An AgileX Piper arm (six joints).
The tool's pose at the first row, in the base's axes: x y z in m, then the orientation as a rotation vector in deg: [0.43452 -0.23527 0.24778 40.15 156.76 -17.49]
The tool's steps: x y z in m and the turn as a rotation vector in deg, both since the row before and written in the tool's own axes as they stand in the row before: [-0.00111 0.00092 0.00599 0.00 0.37 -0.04]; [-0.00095 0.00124 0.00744 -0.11 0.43 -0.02]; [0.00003 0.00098 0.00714 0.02 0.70 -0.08]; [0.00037 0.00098 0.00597 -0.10 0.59 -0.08]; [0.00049 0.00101 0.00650 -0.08 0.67 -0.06]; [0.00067 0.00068 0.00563 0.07 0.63 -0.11]
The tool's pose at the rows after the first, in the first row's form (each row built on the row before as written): [0.43730 -0.23661 0.24245 40.22 157.13 -17.40]; [0.44041 -0.23799 0.23565 40.31 157.54 -17.13]; [0.44246 -0.23905 0.22882 40.44 158.24 -16.98]; [0.44390 -0.23961 0.22296 40.51 158.83 -16.69]; [0.44531 -0.24019 0.21654 40.63 159.48 -16.40]; [0.44617 -0.24072 0.21092 40.71 160.13 -16.35]
